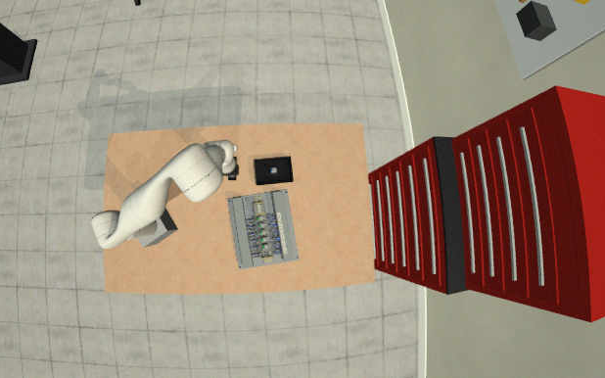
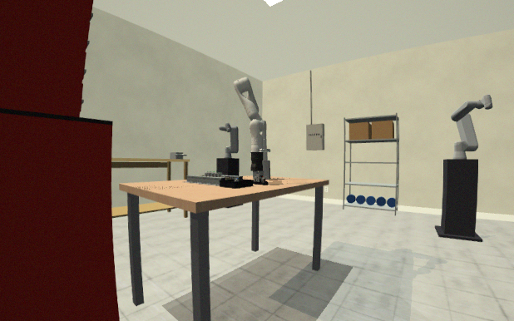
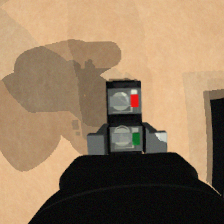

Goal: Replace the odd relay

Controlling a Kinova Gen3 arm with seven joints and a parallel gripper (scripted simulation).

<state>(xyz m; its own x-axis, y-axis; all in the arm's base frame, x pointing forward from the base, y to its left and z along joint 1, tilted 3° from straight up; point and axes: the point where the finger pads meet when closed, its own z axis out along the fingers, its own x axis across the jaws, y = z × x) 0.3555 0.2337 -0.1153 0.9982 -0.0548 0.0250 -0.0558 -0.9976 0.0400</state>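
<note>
Now: the small black spare holder 30 mm below my hand. From my hand the other things lie so: black tray: 180 mm ahead, 30 mm to the right, 20 mm below.
</note>
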